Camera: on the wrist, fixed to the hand. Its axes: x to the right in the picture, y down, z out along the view.
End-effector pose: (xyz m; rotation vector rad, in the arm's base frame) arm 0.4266 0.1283 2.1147 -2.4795 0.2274 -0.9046
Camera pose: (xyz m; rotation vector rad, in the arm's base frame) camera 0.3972 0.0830 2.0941 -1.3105 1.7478 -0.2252
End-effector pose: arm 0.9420 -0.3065 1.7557 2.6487 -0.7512 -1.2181
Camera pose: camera 0.9291 -0.3414 1.7999 1.1648 -2.2012 -0.4705
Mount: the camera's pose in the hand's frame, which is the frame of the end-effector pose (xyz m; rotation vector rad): -0.0199 0.0492 -0.0228 0.1273 0.0936 1.6317
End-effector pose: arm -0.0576 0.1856 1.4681 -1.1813 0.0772 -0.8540
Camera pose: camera -0.0555 0.1858 1.4104 -0.6044 0.9057 0.5351
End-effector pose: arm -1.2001 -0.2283 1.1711 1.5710 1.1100 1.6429
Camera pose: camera -1.2142 -0.2723 1.2057 -1.8613 0.2595 -1.7095
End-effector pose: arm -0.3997 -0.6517 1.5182 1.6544 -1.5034 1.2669
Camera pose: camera -0.4515 -0.6335 1.5003 -0.0270 2.2640 -1.6705
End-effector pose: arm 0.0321 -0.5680 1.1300 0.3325 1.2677 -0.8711
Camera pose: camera 0.0512 -0.5135 1.1298 1.2607 0.6323 0.4837
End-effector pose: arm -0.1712 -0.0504 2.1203 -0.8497 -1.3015 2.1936
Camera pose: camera -0.1444 -0.0717 2.0738 1.4598 0.1104 -1.8316
